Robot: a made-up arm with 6 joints. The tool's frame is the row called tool.
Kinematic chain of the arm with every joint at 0, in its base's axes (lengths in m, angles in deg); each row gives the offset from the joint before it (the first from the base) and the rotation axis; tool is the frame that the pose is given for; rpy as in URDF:
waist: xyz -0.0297 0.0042 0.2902 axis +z
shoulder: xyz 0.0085 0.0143 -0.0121 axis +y
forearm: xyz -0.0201 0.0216 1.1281 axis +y
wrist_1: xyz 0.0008 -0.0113 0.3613 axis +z
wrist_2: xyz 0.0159 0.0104 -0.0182 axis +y
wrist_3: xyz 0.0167 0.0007 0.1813 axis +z
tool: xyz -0.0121 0.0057 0.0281 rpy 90 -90 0
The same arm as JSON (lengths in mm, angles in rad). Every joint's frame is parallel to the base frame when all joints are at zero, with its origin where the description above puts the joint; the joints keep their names.
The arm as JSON. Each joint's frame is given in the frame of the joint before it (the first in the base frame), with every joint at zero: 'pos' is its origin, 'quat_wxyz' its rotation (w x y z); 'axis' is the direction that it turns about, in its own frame. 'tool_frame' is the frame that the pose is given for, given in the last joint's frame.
{"length_unit": "mm", "angle_unit": "rad", "joints": [
  {"joint": "waist", "pos": [-29.7, 4.2, 290.2], "quat_wxyz": [1.0, 0.0, 0.0, 0.0], "axis": [0.0, 0.0, 1.0]},
  {"joint": "shoulder", "pos": [8.5, 14.3, -12.1], "quat_wxyz": [1.0, 0.0, 0.0, 0.0], "axis": [0.0, 1.0, 0.0]},
  {"joint": "forearm", "pos": [-20.1, 21.6, 1128.1], "quat_wxyz": [1.0, 0.0, 0.0, 0.0], "axis": [0.0, 1.0, 0.0]},
  {"joint": "wrist_1", "pos": [0.8, -11.3, 361.3], "quat_wxyz": [1.0, 0.0, 0.0, 0.0], "axis": [0.0, 0.0, 1.0]},
  {"joint": "wrist_2", "pos": [15.9, 10.4, -18.2], "quat_wxyz": [1.0, 0.0, 0.0, 0.0], "axis": [0.0, 1.0, 0.0]},
  {"joint": "wrist_3", "pos": [16.7, 0.7, 181.3], "quat_wxyz": [1.0, 0.0, 0.0, 0.0], "axis": [0.0, 0.0, 1.0]}
], "tool_frame": {"pos": [-12.1, 5.7, 28.1], "quat_wxyz": [0.5, 0.5, -0.5, 0.5]}}

